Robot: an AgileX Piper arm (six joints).
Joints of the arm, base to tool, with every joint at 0 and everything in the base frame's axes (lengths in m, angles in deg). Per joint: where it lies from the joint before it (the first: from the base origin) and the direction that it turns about. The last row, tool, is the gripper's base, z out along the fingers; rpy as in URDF.
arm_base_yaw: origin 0 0 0.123 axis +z
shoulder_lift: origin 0 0 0 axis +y
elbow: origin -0.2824 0 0.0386 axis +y
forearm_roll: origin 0.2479 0 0.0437 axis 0.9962 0 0.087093
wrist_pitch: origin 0 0 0 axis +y
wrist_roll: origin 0.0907 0 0.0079 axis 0.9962 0 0.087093
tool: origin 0 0 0 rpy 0 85 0
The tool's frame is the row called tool.
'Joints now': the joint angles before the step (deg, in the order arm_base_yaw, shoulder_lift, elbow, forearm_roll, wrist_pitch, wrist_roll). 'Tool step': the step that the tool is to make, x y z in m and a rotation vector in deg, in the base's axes. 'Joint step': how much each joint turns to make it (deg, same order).
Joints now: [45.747, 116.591, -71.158, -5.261, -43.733, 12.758]
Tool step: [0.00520, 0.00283, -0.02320, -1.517, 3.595, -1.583]
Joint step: [0.126, 2.986, -0.456, 2.474, 1.080, -0.277]
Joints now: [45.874, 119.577, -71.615, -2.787, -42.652, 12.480]
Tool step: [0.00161, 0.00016, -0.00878, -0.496, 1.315, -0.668]
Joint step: [0.000, 1.044, 0.001, 0.963, 0.229, -0.094]
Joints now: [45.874, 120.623, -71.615, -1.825, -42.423, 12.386]
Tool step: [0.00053, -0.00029, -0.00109, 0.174, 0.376, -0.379]
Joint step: [0.000, 0.136, -0.001, 0.545, 0.001, 0.000]
